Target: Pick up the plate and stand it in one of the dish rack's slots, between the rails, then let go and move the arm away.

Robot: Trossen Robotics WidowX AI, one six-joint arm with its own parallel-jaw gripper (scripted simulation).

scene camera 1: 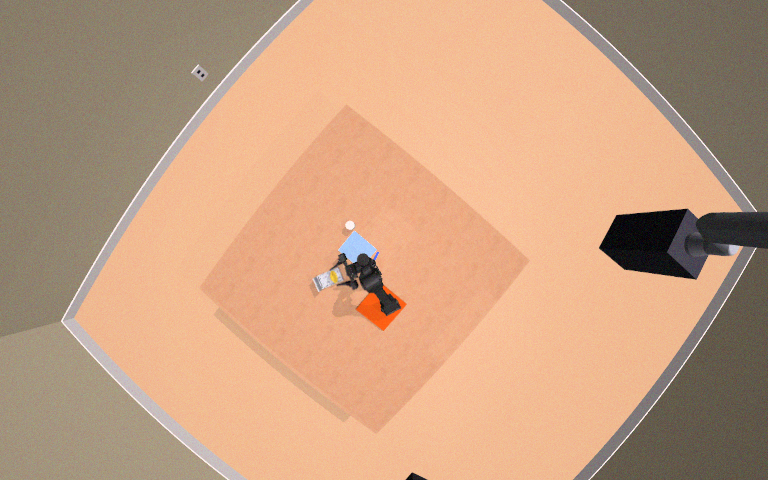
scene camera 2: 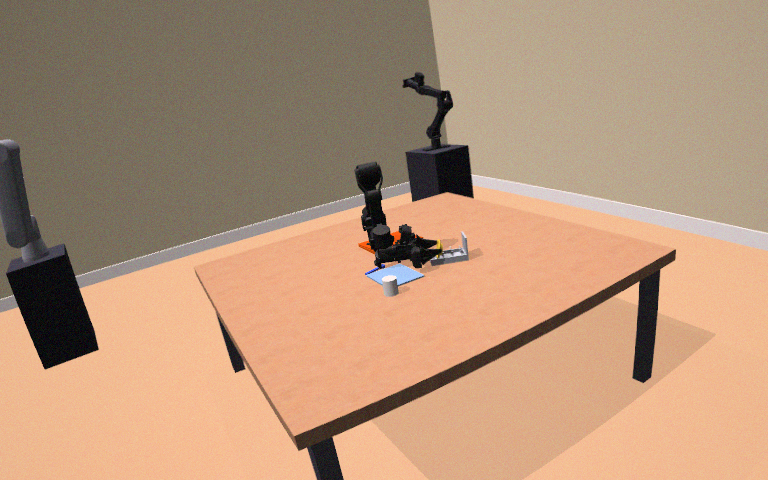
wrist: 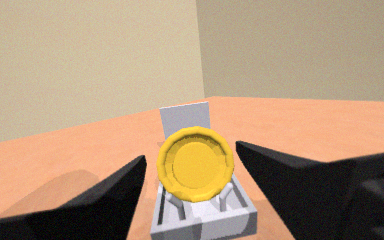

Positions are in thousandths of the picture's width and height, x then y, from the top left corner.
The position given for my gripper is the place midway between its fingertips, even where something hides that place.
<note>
My gripper (scene camera 2: 572,514) is open, with nothing in its grasp. Further things: a yellow plate (wrist: 507,685).
My gripper is seen too in the wrist view (wrist: 499,635).
</note>
